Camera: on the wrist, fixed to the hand. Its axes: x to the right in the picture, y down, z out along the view.
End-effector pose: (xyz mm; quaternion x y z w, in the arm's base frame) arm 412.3 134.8 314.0 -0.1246 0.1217 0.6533 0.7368
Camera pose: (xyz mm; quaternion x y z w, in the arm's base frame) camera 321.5 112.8 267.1 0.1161 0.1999 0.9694 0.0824
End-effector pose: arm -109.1 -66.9 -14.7 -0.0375 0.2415 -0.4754 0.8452
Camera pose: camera -69.4 2.7 -81.8 0.2059 0.0945 0.2326 0.9458
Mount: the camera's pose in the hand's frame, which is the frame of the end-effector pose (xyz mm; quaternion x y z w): -15.1 88.8 -53.1 0.1084 -0.0594 0.6995 0.7039
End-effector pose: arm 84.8 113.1 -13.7 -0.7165 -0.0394 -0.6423 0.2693
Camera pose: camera 70.2 18.6 -56.1 -0.5409 0.3878 -0.2169 0.7142
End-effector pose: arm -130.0 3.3 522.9 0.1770 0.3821 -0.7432 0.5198
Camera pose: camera -50.5 38.0 464.5 0.4041 0.0337 -0.2115 0.8893
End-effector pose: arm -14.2 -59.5 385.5 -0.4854 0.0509 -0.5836 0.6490
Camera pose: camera 10.4 -91.2 288.9 -0.2704 0.2735 0.0665 0.9207
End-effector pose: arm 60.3 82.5 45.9 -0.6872 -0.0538 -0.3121 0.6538
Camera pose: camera 72.0 25.7 -41.1 -0.4690 0.3701 0.2843 0.7498
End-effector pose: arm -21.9 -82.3 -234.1 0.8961 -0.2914 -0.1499 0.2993
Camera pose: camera -48.6 -107.0 -136.1 0.4505 -0.8660 0.0822 0.2011
